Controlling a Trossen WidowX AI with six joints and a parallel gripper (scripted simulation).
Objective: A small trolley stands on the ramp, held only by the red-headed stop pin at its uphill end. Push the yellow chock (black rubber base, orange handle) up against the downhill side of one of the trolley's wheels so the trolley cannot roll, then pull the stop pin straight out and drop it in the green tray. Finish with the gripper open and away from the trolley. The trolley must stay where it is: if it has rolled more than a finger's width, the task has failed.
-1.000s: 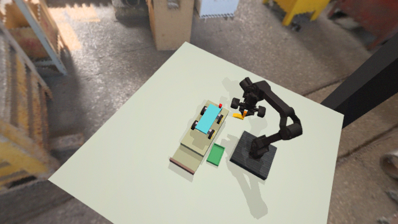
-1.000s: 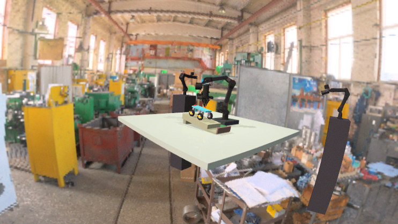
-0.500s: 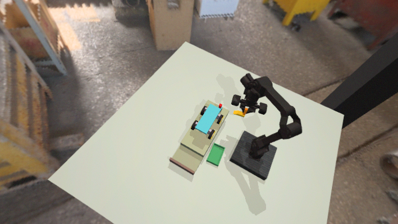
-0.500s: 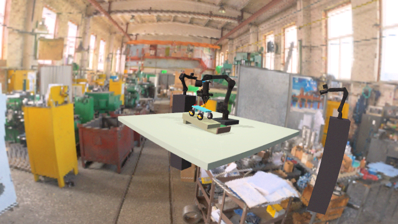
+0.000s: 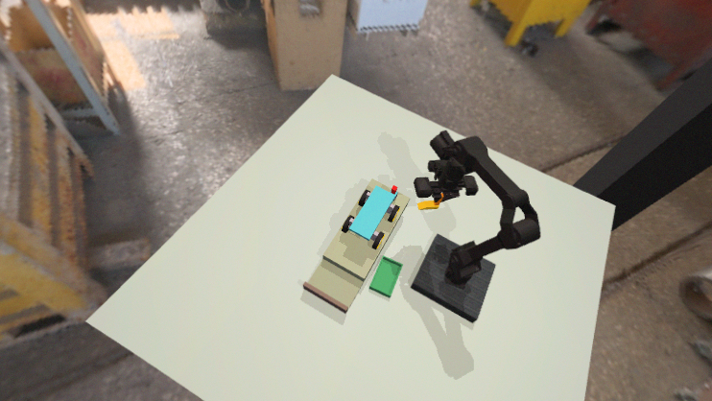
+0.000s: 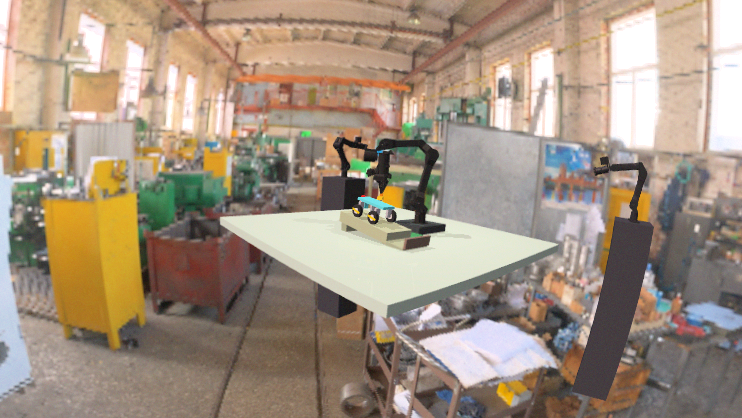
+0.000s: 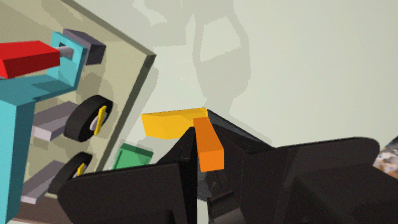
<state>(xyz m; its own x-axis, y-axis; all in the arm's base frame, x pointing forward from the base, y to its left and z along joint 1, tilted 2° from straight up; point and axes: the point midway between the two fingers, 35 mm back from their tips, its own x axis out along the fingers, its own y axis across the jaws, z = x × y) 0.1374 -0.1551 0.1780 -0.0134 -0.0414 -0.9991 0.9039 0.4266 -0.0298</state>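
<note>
Now: gripper tip 20 mm short of the yellow chock, 10 mm to the right of it and 10 mm above it. The rest, counted from my gripper tip: ramp (180 mm ahead, 100 mm to the left, 130 mm below); stop pin (140 mm ahead, 10 mm to the right, 40 mm below); trolley (180 mm ahead, 100 mm to the left, 60 mm below).
</note>
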